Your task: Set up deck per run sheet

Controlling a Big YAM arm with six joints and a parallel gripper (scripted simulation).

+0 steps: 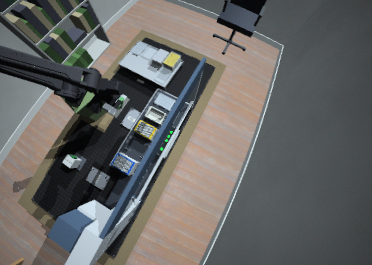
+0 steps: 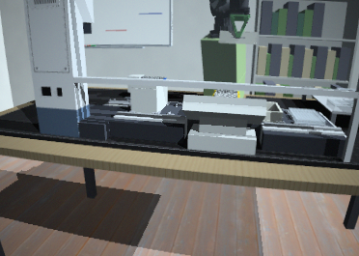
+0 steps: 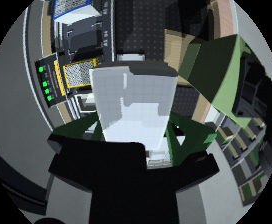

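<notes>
My gripper is now 1 cm above the sealed block. Also, from my hand: reservoir 23 cm below, 18 cm ahead, 7 cm to the left; then blue tip rack 30 cm to the right, 17 cm below, 12 cm ahead; then yellow tip rack 20 cm below, 16 cm ahead, 5 cm to the right.
</notes>
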